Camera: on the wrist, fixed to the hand. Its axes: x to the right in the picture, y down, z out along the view.
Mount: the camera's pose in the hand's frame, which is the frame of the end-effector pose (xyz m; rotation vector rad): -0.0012 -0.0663 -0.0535 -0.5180 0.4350 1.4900
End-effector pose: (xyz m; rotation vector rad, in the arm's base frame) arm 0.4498 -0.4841 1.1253 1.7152 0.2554 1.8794
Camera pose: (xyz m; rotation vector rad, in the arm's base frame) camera 0.4172 -0.4181 1.0824 -0.8648 1.3520 -2.3656
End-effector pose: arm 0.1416 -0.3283 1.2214 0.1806 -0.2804 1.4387
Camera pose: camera 0.2115 -0.3223 1.1731 -0.9585 -0.4402 2.7165
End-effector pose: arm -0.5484 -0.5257 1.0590 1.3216 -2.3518 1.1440
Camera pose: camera -0.5044 -0.5064 1.1294 -0.9721 -2.7425 0.7153
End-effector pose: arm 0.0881 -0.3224 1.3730 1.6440 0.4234 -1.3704
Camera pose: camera 0.0697 -0.2447 1.3434 1.2254 -0.2316 0.2043
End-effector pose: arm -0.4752 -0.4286 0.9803 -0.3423 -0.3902 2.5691
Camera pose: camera -0.4275 -0.3634 0.9533 1.0489 0.4524 -1.8770
